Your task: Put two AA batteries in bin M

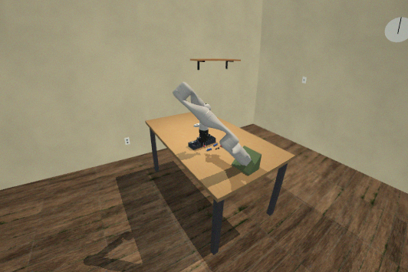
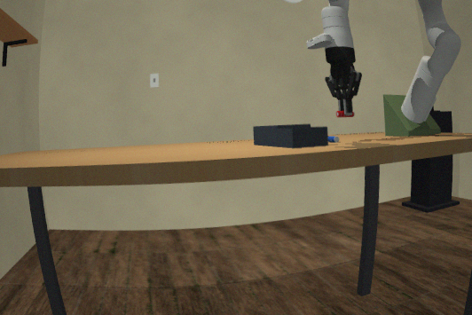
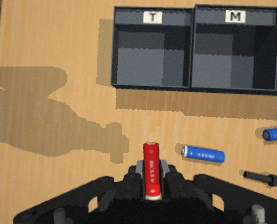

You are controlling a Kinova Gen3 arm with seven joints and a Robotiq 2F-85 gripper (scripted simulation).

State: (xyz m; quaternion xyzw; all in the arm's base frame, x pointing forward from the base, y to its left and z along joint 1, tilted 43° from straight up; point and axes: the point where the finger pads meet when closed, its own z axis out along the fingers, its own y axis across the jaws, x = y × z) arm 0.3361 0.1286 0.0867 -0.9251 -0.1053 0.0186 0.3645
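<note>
Now: the dark bin 130 mm ahead of my hand, 70 mm to the right of it and 60 mm below it. The rest, counted from my hand: red AA battery: 200 mm to the right, 70 mm below, 10 mm behind; black screw: 140 mm to the right, 80 mm below, 10 mm behind; blue AA battery: 70 mm below, 60 mm to the right, 10 mm ahead.
</note>
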